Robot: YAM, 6 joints.
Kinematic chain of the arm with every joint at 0, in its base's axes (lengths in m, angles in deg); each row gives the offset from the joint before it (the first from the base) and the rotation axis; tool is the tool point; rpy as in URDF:
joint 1: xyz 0 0 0.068 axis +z
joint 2: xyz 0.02 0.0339 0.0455 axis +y
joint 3: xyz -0.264 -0.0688 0 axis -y
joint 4: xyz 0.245 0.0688 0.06 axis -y
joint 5: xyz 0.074 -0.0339 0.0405 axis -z
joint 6: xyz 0.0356 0 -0.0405 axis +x
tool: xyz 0 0 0 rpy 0 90 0
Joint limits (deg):
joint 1: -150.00..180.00
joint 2: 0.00..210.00
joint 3: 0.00..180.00
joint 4: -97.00..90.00
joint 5: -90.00..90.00
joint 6: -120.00..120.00
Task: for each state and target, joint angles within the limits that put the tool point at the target. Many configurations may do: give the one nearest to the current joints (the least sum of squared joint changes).
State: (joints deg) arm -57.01 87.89 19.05 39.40 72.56 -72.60
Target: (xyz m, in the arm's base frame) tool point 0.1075 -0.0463 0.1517
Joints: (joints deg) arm -5.59 36.70 0.00 20.00 90.00 -72.60
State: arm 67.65 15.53 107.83 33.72 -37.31 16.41
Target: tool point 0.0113 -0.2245 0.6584
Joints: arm 96.81 47.91 130.34 29.79 -25.65 16.41
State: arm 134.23 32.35 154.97 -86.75 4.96 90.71
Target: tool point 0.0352 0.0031 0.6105
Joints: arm 157.86 62.96 147.50 -77.88 26.96 90.71
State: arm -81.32 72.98 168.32 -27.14 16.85 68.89
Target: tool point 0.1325 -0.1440 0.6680
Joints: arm -45.47 92.19 152.92 -34.81 10.59 68.89
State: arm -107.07 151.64 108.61 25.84 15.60 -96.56
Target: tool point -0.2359 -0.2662 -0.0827
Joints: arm -129.63 146.75 62.26 11.49 19.47 -96.56
